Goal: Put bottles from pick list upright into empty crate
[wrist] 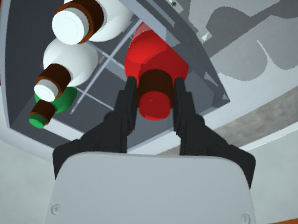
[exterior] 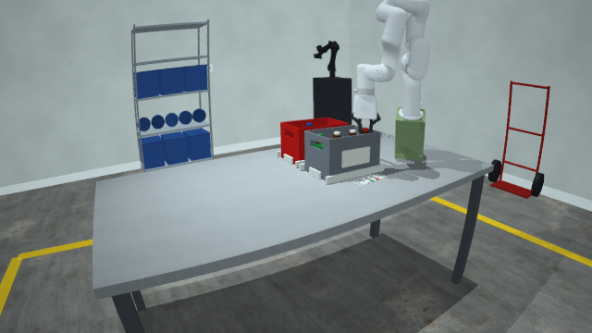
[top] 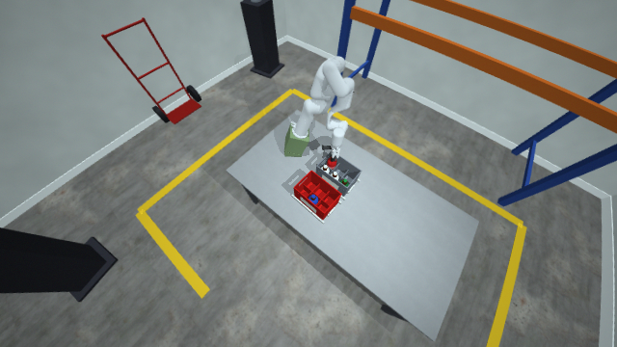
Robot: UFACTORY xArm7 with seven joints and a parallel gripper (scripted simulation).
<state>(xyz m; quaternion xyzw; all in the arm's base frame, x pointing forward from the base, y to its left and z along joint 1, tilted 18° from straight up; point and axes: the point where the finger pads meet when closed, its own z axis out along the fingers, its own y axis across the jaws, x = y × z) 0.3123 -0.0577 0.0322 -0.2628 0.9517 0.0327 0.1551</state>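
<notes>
The red bottle is 70 mm below my hand. The rest, counted from my hand: grey crate 80 mm ahead, 60 mm to the right, 100 mm below; pick list 80 mm ahead, 90 mm to the left, 180 mm below; white-label bottle 20 mm behind, 90 mm to the right, 90 mm below.
</notes>
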